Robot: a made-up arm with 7 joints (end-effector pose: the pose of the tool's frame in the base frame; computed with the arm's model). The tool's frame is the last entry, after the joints. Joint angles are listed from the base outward.
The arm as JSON. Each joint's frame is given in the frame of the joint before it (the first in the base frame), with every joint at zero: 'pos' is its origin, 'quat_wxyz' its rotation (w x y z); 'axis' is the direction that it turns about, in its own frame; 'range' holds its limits. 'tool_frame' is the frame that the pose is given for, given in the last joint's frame.
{
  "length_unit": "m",
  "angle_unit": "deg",
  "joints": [
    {
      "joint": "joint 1",
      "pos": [
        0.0,
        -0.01,
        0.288
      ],
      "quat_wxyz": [
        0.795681,
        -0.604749,
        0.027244,
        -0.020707
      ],
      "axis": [
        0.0,
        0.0,
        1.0
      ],
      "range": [
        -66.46,
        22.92
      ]
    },
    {
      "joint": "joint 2",
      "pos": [
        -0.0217,
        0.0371,
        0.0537
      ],
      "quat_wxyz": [
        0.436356,
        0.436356,
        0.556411,
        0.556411
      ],
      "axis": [
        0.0,
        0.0,
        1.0
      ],
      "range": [
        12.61,
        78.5
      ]
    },
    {
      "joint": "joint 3",
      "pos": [
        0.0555,
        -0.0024,
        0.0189
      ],
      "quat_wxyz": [
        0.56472,
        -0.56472,
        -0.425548,
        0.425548
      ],
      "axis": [
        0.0,
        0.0,
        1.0
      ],
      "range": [
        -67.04,
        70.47
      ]
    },
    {
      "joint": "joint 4",
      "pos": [
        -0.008,
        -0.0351,
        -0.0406
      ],
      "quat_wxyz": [
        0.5,
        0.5,
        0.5,
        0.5
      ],
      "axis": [
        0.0,
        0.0,
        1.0
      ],
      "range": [
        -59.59,
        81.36
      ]
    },
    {
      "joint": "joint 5",
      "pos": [
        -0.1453,
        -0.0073,
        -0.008
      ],
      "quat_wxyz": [
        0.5,
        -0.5,
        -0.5,
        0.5
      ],
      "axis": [
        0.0,
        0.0,
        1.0
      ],
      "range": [
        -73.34,
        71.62
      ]
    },
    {
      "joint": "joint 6",
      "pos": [
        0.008,
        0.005,
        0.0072
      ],
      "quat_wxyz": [
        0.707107,
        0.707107,
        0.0,
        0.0
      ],
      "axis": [
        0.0,
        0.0,
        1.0
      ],
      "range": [
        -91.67,
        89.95
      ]
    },
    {
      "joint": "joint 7",
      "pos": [
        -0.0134,
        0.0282,
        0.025
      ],
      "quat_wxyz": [
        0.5,
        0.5,
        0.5,
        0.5
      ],
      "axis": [
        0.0,
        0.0,
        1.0
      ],
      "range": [
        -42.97,
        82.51
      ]
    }
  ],
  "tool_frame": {
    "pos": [
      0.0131,
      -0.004,
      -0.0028
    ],
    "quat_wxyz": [
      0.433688,
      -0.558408,
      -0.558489,
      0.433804
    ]
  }
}
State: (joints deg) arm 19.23 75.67 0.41 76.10 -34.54 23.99 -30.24
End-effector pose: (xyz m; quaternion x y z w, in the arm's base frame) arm -0.0359 0.3217 0.1862 0.2498 -0.2703 0.7523 0.5464
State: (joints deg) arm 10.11 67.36 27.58 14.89 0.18 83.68 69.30
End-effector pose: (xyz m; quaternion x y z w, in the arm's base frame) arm 0.1201 0.2523 0.2377 0.7439 -0.5603 0.2103 0.2974
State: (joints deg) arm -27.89 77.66 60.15 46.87 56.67 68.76 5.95
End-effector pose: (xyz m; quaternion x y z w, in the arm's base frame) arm 0.0751 0.2850 0.3606 0.5528 -0.5394 0.6169 0.1515
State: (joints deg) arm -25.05 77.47 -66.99 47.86 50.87 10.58 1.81
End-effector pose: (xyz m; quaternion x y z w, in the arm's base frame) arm 0.1397 0.2416 0.0977 0.3257 -0.1272 -0.3444 0.8713
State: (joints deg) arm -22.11 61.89 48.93 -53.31 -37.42 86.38 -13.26
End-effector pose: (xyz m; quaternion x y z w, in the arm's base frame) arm 0.1284 0.0996 0.3705 -0.3451 -0.6490 0.3196 0.5979
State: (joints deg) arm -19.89 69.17 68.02 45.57 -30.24 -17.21 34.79
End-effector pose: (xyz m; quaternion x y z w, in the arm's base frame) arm 0.0898 0.3351 0.3329 0.0634 0.8807 -0.3816 0.2733
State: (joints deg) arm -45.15 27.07 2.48 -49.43 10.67 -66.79 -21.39
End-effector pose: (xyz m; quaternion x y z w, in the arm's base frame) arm 0.1077 0.0049 0.3871 0.4700 0.5312 0.6952 0.1162
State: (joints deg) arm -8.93 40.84 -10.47 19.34 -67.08 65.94 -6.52
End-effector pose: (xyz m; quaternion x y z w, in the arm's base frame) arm 0.1500 0.1161 0.0722 -0.2322 0.0820 0.7784 0.5775
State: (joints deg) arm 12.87 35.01 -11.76 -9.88 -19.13 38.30 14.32
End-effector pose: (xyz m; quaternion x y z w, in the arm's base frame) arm 0.1268 0.0947 0.0734 -0.1669 -0.3604 0.5393 0.7426
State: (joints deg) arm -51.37 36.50 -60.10 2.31 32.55 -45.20 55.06
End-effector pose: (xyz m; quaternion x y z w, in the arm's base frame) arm 0.1920 -0.0964 0.1926 -0.7749 -0.5475 -0.2508 0.1920
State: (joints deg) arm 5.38 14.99 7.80 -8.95 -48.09 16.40 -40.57
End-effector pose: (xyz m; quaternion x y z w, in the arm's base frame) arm 0.1750 0.1011 0.1114 -0.7669 -0.1581 0.4923 0.3802
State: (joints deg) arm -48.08 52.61 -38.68 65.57 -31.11 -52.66 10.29
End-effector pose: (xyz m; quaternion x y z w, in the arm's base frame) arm 0.2642 0.1824 0.1640 -0.4110 -0.7592 0.1520 0.4813
